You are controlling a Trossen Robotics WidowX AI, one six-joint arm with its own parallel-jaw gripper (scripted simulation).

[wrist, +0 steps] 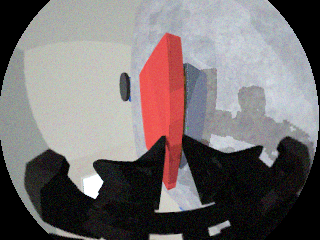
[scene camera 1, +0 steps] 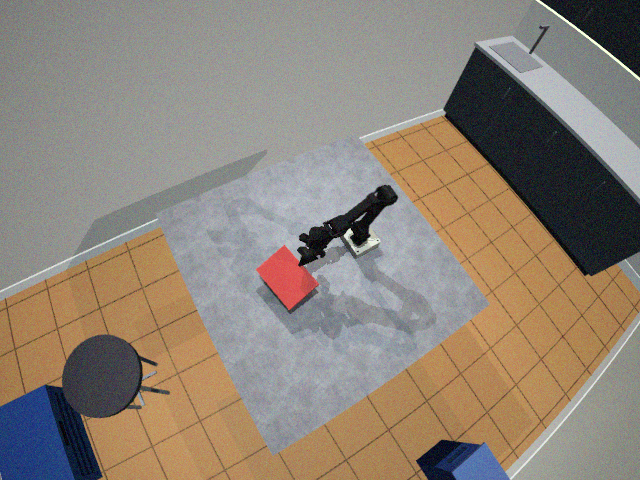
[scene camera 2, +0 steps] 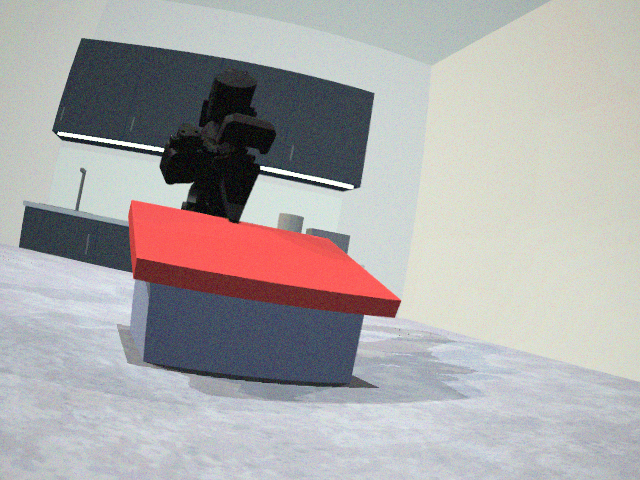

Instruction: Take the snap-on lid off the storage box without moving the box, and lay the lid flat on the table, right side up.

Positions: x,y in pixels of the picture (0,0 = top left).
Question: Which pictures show the red lid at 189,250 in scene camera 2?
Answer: The wrist view, scene camera 1 and scene camera 2: all of them.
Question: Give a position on a red lid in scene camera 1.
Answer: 291,283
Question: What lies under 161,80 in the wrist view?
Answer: A red lid.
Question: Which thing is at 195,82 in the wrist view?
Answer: A grey-blue storage box.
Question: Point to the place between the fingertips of my gripper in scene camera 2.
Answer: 230,230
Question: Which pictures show the grey-blue storage box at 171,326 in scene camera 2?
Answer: The wrist view and scene camera 2 only.
